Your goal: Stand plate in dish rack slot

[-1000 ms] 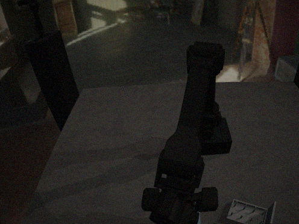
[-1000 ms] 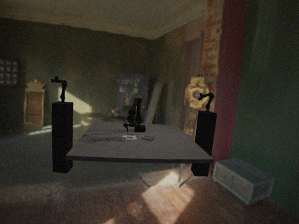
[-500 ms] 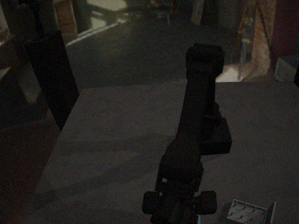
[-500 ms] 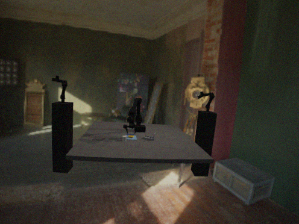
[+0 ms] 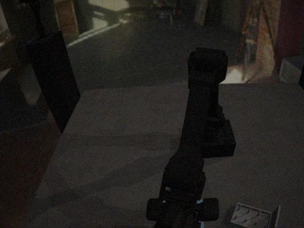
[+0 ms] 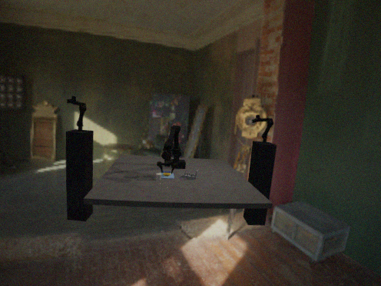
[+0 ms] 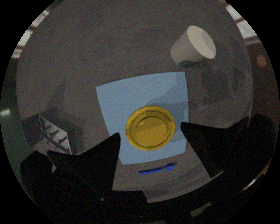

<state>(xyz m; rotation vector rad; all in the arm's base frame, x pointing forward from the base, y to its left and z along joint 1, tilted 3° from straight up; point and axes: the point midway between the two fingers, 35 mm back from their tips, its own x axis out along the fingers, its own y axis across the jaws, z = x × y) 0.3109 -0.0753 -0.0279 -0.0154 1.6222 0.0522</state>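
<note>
Right now my gripper tip is 20 mm above the light blue mat and 10 mm past it. From my gripper tip the other things lie so: blue spoon: 120 mm behind, 20 mm to the right, 20 mm below; then dish rack: 220 mm to the left, 10 mm behind; then yellow plate: 10 mm below.
</note>
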